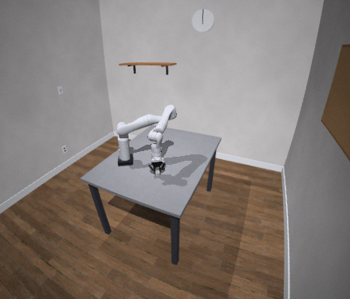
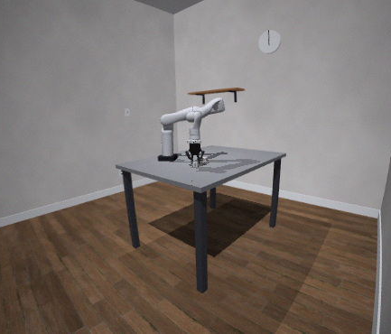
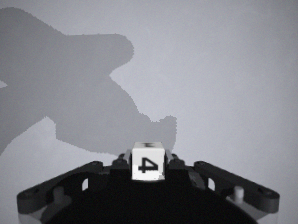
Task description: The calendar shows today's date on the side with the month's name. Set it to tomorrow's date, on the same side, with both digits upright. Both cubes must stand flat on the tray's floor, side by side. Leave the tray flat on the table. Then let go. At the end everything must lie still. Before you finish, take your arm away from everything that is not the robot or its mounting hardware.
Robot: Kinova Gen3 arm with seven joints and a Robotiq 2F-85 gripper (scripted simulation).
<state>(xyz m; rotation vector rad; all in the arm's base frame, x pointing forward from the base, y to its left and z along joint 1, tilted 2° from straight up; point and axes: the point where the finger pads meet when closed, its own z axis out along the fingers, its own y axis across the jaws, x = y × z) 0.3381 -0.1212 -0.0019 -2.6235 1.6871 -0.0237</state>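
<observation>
My hand is 10 mm above the white digit cube. From my hand the other things lie so: calendar tray (110 mm to the left, 20 mm below).
</observation>
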